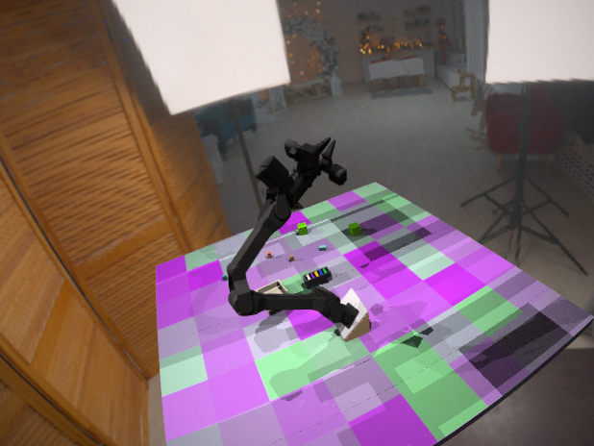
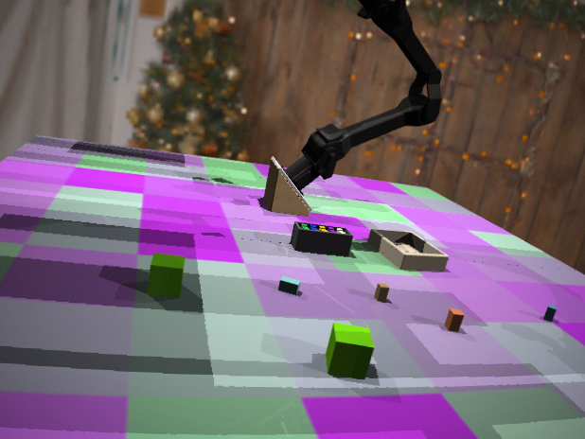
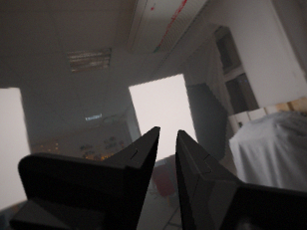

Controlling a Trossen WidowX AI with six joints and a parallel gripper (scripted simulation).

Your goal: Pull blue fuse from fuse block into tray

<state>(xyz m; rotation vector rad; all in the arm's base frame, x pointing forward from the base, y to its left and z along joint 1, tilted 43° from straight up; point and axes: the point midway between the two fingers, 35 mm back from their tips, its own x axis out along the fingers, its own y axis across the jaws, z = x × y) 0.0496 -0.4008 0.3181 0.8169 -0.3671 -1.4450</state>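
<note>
Now: the blue fuse 140 mm ahead of my gripper tip, 70 mm to the left of it and 540 mm below it. Also, from my gripper tip: tray 150 mm ahead, 260 mm to the left, 560 mm below.
</note>
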